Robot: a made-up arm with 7 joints. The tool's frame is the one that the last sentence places.
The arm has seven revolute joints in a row. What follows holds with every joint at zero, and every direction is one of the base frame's.
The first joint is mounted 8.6 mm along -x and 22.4 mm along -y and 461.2 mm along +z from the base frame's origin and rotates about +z.
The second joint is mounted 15.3 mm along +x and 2.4 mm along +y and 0.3 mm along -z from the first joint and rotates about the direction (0, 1, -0.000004).
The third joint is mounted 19.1 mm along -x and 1 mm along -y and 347.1 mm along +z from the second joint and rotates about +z.
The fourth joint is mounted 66.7 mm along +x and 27.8 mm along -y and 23 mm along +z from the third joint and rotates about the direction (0, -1, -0.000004).
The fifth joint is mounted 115.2 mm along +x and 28.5 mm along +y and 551.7 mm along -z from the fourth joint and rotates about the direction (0, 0.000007, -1).
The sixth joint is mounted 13.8 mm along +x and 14.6 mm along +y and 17.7 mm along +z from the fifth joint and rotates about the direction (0, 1, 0.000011).
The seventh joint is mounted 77.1 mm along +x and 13.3 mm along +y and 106.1 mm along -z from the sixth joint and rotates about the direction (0, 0.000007, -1).
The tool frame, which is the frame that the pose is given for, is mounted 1.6 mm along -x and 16.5 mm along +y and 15 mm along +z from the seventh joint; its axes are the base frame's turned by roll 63.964, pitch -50.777 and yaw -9.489 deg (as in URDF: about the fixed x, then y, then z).
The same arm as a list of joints. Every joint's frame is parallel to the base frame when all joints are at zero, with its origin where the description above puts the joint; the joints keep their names.
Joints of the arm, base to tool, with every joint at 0 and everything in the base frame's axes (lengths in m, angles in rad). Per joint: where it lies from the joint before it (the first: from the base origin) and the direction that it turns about. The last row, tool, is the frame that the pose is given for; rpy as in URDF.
joint 1: axis +z xyz -0.0086 -0.0224 0.4612
joint 2: axis +y xyz 0.0153 0.0024 -0.0003
joint 3: axis +z xyz -0.0191 -0.001 0.3471
joint 4: axis -y xyz 0.0667 -0.0278 0.023
joint 5: axis -z xyz 0.1152 0.0285 -0.5517
joint 6: axis +y xyz 0.0138 0.0146 0.0177
joint 7: axis -z xyz 0.0771 0.0133 -0.1061
tool: xyz -0.0016 0.0165 0.015 rpy 1.1164 -0.8862 -0.1656

